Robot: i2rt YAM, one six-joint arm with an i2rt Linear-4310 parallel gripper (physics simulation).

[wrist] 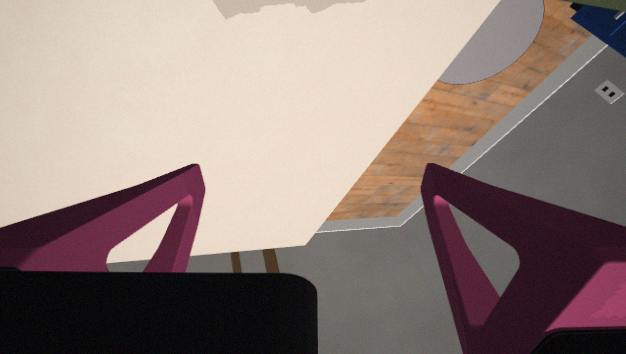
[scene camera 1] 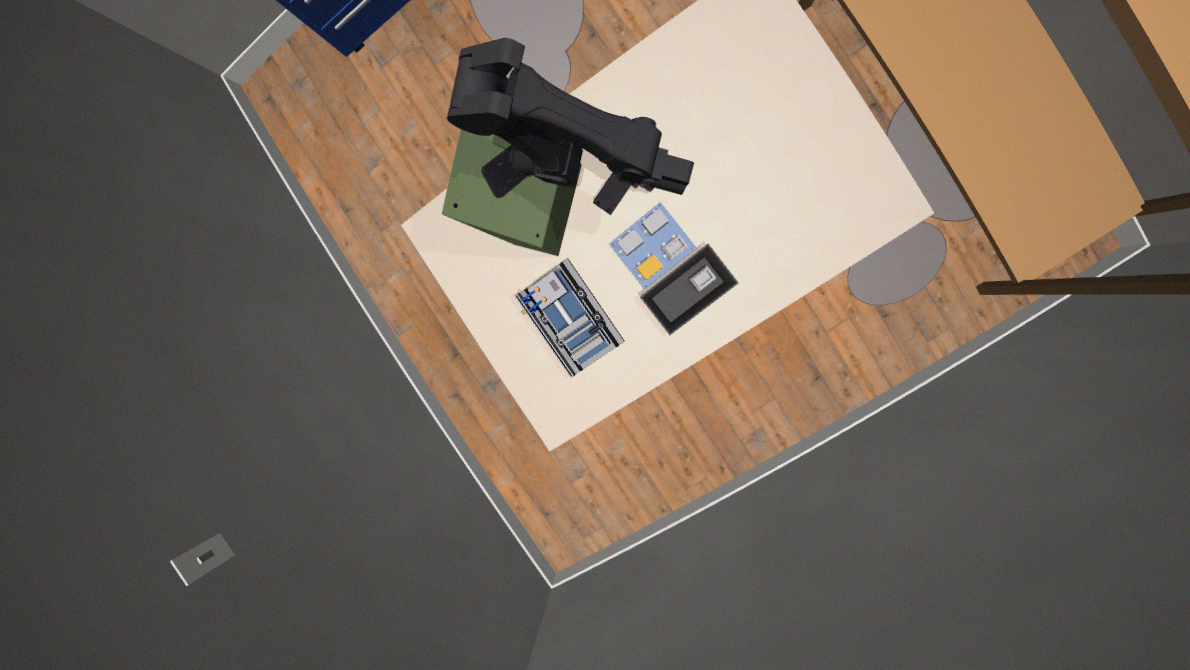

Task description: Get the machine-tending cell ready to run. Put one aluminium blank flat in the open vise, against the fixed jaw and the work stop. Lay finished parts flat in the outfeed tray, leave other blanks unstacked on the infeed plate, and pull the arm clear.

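Pixels of known places: gripper, fingertip midpoint: (wrist: 312, 176); arm's base, origin of the base link: (scene camera 1: 519, 159).
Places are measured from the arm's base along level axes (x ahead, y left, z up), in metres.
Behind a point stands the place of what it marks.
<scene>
The vise (scene camera 1: 571, 317) @[x 0.363, y -0.046, z -0.245 m] stands on the pale table, with a grey block and blue and yellow fittings at its upper left end; its jaws are too small to tell whether a blank lies between them. The blue infeed plate (scene camera 1: 652, 243) @[x 0.232, y 0.239, z -0.297 m] bears two plain grey blanks (scene camera 1: 655, 220) @[x 0.178, y 0.263, z -0.261 m] (scene camera 1: 630, 242) @[x 0.213, y 0.179, z -0.261 m], a grey part with a raised or recessed outline (scene camera 1: 672, 247) @[x 0.263, y 0.287, z -0.276 m] and a yellow piece (scene camera 1: 649, 267) @[x 0.297, y 0.208, z -0.261 m], side by side. The black outfeed tray (scene camera 1: 671, 304) @[x 0.417, y 0.238, z -0.293 m] holds one grey part (scene camera 1: 702, 277) @[x 0.370, y 0.341, z -0.272 m] near its right end. My gripper (wrist: 312, 176) @[x 0.064, y 0.236, z -0.040 m] is open and empty over the table's edge region; its fingertips are hidden in the scene view.
The black arm (scene camera 1: 582, 120) @[x 0.114, y 0.155, z 0.291 m] rises over the green base block (scene camera 1: 507, 208) @[x 0.091, y -0.060, z 0.000 m] and bends above the table (scene camera 1: 774, 141) @[x 0.068, y 0.649, z -0.305 m], its wrist above and behind the infeed plate. A wooden bench (scene camera 1: 999, 124) stands at the right and a blue cabinet (scene camera 1: 341, 20) at the top left.
</scene>
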